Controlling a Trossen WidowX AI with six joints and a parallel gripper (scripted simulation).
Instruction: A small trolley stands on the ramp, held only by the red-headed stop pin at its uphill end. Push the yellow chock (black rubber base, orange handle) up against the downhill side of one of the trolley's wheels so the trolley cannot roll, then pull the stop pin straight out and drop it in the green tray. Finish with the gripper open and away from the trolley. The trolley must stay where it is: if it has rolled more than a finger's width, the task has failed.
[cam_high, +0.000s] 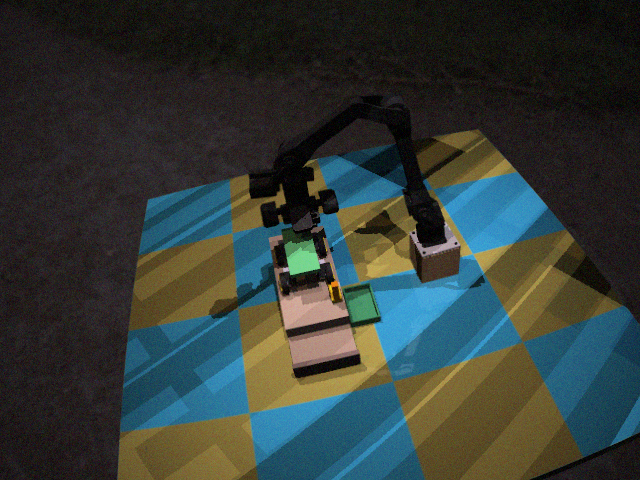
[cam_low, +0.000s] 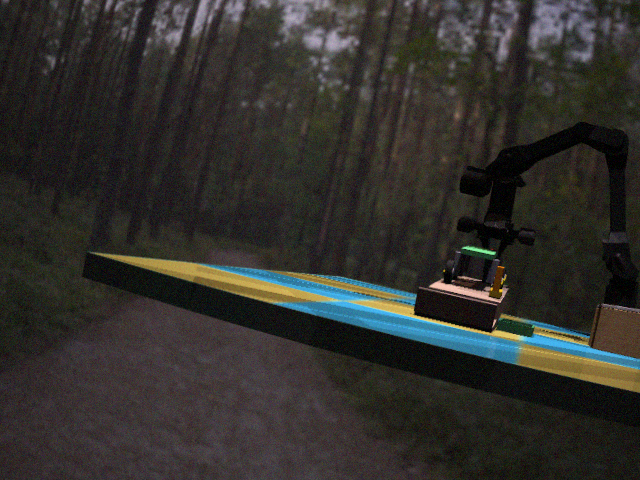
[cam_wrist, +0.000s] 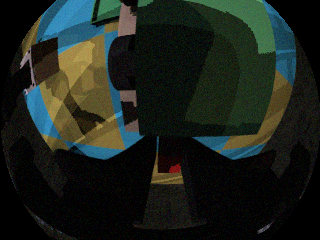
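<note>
Right now the yellow chock is 50 mm behind my gripper tip, 190 mm to the left of it and 50 mm below it. Round my gripper tip: red-headed stop pin right at my gripper tip; green tray 110 mm behind, 190 mm to the left, 140 mm below; trolley 10 mm ahead, 100 mm to the left, 20 mm below.
</note>
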